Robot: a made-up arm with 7 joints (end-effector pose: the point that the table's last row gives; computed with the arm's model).
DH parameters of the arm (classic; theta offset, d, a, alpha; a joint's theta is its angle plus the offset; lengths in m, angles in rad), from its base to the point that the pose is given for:
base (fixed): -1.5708 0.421 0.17 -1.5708
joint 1: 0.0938 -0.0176 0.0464 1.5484
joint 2: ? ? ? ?
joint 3: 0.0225 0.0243 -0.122 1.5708
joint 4: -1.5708 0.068 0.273 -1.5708
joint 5: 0 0.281 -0.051 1.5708
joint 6: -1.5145 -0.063 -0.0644 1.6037
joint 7: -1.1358 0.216 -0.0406 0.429
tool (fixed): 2.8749 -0.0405 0 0
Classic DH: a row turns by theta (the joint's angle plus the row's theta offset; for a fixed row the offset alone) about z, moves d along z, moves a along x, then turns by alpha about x.
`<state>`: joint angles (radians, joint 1 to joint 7).
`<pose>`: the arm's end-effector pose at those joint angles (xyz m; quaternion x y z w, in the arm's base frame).
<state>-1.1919 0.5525 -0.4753 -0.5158 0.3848 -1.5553 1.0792</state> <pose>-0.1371 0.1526 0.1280 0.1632 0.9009 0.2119 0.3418</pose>
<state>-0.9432 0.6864 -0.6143 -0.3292 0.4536 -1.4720 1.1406</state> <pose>-0.0948 0.1388 0.2005 0.2636 0.8567 0.2281 0.3803</pose>
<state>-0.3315 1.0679 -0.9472 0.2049 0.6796 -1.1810 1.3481</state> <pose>0.0422 -0.0278 0.2948 0.4583 0.6985 0.2323 0.4981</pose>
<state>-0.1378 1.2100 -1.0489 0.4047 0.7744 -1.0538 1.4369</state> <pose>0.1137 -0.0965 0.3064 0.5133 0.6106 0.2424 0.5523</pose>
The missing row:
joint 2: 1.5687 0.2618 0.0088 1.4771
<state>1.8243 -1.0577 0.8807 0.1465 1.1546 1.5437 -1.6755</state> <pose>0.1472 -0.3259 0.3012 -0.3020 -0.1970 -0.6276 0.6900</pose>
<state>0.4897 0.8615 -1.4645 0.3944 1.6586 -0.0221 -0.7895</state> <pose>-0.2364 -0.3139 0.2784 -0.1756 -0.9278 0.1919 0.2674</pose>
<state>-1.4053 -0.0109 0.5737 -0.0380 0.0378 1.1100 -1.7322</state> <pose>-0.0041 0.0884 0.4243 0.4398 0.3648 -0.7647 0.2977</pose>
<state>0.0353 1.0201 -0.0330 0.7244 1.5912 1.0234 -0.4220</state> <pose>0.0290 -0.0621 0.4421 -0.4493 -0.8463 0.1918 0.2125</pose>
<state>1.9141 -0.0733 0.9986 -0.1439 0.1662 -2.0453 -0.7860</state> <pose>0.1836 -0.6940 0.5211 0.4149 0.1729 0.0630 0.8911</pose>
